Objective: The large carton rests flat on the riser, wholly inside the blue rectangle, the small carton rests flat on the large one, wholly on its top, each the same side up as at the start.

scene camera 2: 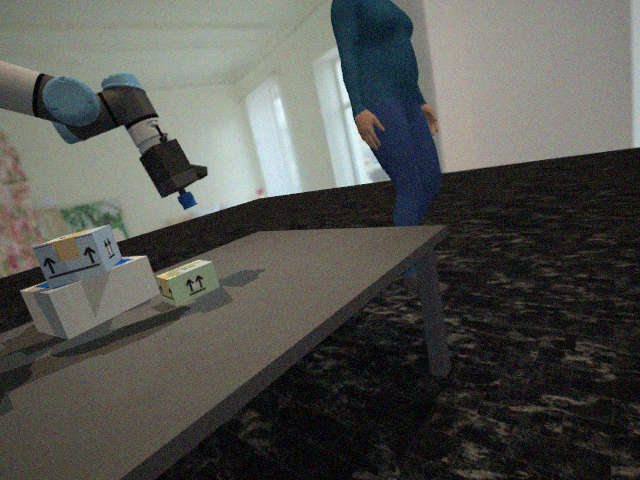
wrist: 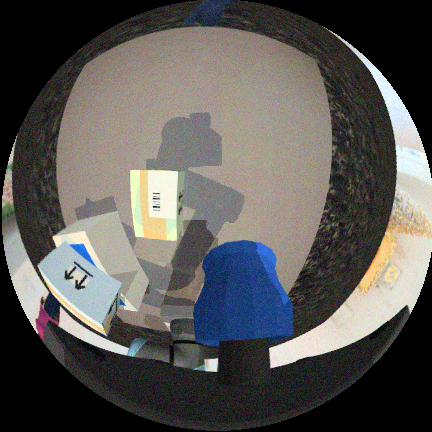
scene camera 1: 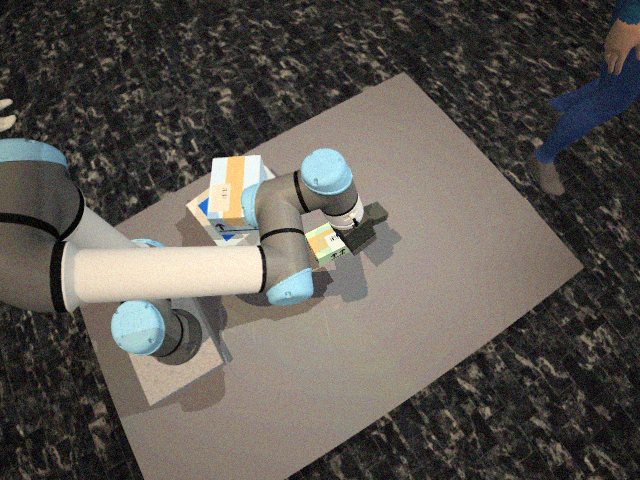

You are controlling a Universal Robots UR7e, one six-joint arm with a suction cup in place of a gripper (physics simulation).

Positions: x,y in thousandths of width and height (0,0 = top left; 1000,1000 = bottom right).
Scene:
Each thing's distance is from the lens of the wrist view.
suction cup (wrist: 559,691): 4 cm
large carton (wrist: 216,686): 30 cm
The marked spots on the large carton and the suction cup are 28 cm apart.

